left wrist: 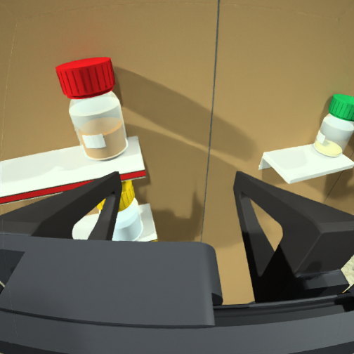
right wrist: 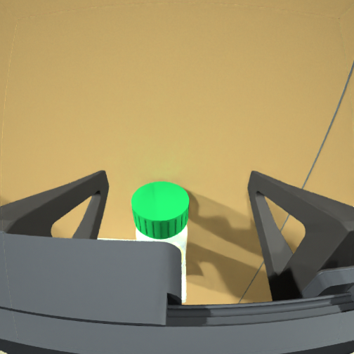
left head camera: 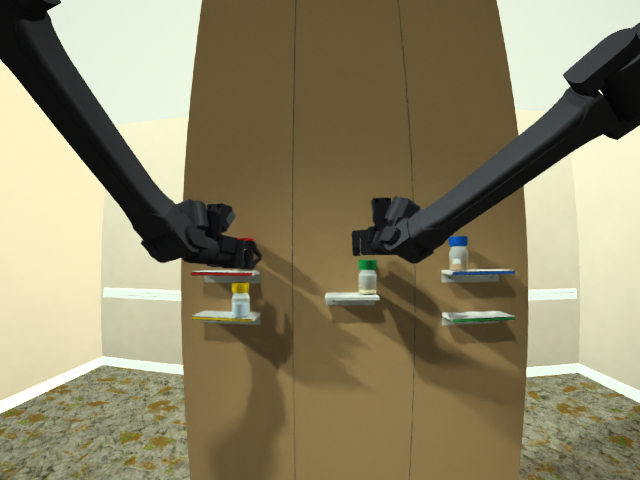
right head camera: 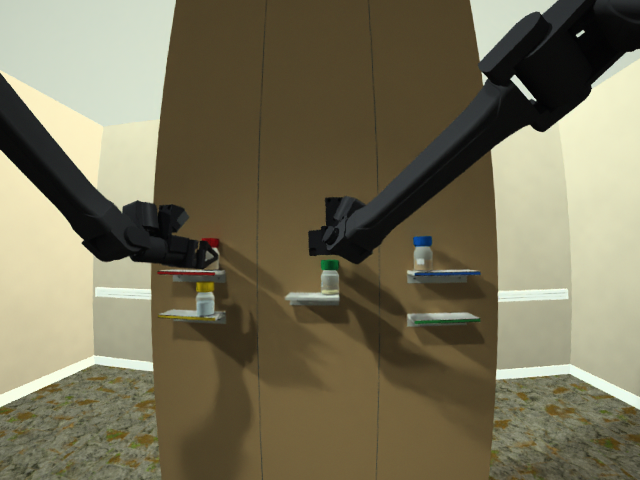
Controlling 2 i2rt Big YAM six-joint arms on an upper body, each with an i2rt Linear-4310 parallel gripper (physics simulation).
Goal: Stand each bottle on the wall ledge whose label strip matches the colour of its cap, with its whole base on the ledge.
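Places are measured from the left arm's base along level axes (x ahead, y left, z up), in centimetres.
Pixels of known places: left gripper, between the fingertips: [left head camera: 248, 256] [right head camera: 206, 256].
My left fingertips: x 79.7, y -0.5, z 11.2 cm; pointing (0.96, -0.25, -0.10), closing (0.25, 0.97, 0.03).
Ahead of a thing's pixels: the offset from my left fingertips to its top centre. "pt": to the spot under its first point.
The red-capped bottle @[pt dy +4.7, dx +10.9, dz +4.3 cm] [right head camera: 210, 242] [left wrist: 97, 125] stands on the red-strip ledge @[pt dy +14.2, dx +8.2, dz -5.2 cm] [right head camera: 178, 272] [left wrist: 35, 175]. The yellow-capped bottle @[dy +6.4, dx +10.9, dz -8.4 cm] [left head camera: 240, 303] [right head camera: 205, 303] stands on the yellow-strip ledge @[pt dy +15.9, dx +9.9, dz -18.9 cm] [left head camera: 211, 315]. The blue-capped bottle @[dy -62.0, dx +12.0, dz +5.6 cm] [left head camera: 458, 254] [right head camera: 422, 256] stands on the blue-strip ledge @[pt dy -70.5, dx +8.2, dz -5.1 cm] [left head camera: 491, 271]. The green-capped bottle @[dy -33.3, dx +13.2, dz -1.4 cm] [left head camera: 367, 281] [right head camera: 329, 281] [right wrist: 160, 207] stands upright near the right end of the plain middle ledge @[dy -28.2, dx +12.2, dz -11.9 cm] [left head camera: 341, 297] [left wrist: 300, 162]. The green-strip ledge @[dy -68.2, dx +12.2, dz -18.9 cm] [left head camera: 480, 316] [right head camera: 444, 318] holds no bottle. My left gripper [left wrist: 177, 178] is open and empty, beside the red-capped bottle. My right gripper [right wrist: 177, 178] is open and empty, above the green-capped bottle.
The ledges stick out from a brown panelled wall [left head camera: 351, 129] [right head camera: 315, 129]. The red-strip ledge is above the yellow-strip ledge at the left; the blue-strip ledge is above the green-strip ledge at the right. Both arms reach in from the upper sides.
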